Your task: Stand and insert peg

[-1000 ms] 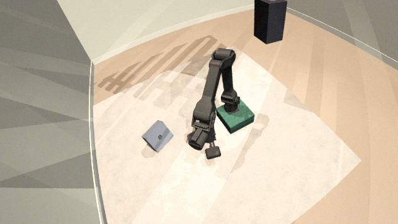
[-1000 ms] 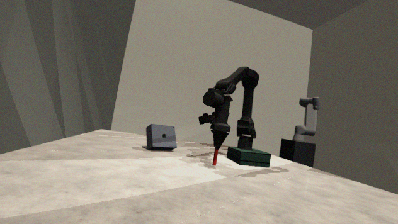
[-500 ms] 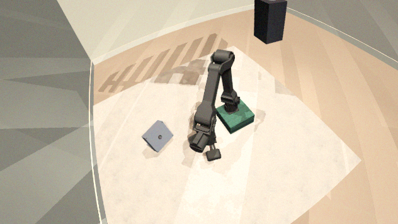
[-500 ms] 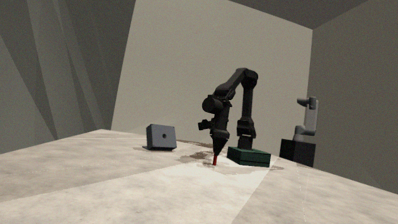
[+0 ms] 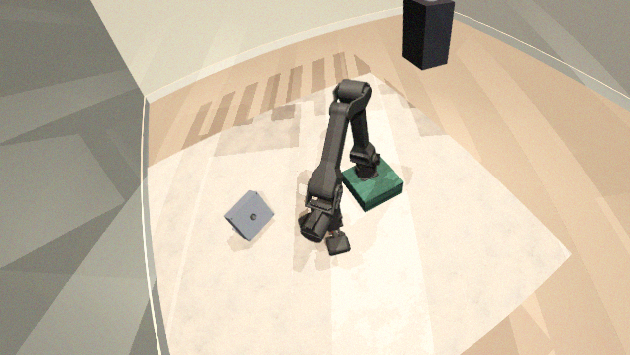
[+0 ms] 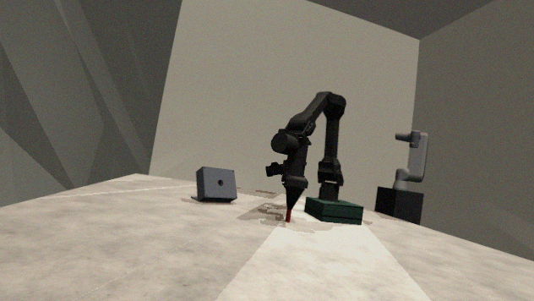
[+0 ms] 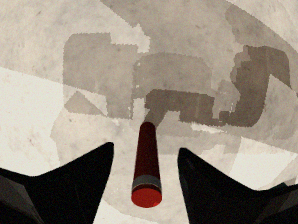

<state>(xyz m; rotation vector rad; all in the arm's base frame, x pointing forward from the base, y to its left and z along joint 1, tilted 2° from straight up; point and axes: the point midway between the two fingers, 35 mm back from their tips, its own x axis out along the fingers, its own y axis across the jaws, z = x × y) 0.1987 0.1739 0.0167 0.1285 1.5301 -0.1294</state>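
My gripper tip is 2 cm below the red peg. From my gripper tip the other things lie so: grey sloped panel: 23 cm ahead, 19 cm to the right, 2 cm above.
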